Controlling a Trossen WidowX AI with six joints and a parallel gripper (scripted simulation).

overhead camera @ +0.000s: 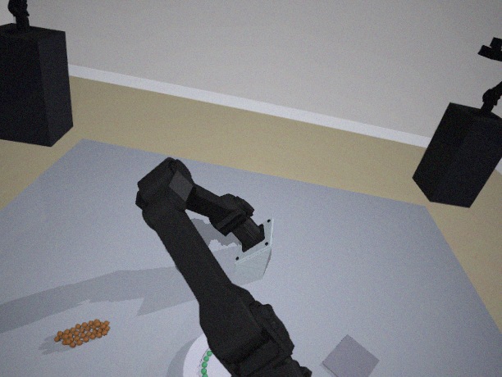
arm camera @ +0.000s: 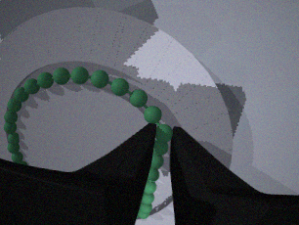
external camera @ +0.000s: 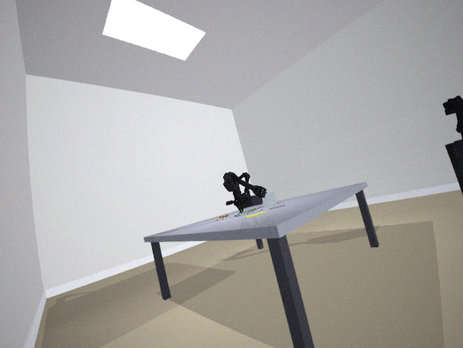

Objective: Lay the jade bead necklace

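Now: the round bead board 60 mm behind my gripper tip, 10 mm to the right of it and 10 mm below it. From my gripper tip the other things lie so: yellow strip: 130 mm ahead, 210 mm to the left, 20 mm below; then flat grey square: 110 mm behind, 220 mm to the left, 20 mm below.
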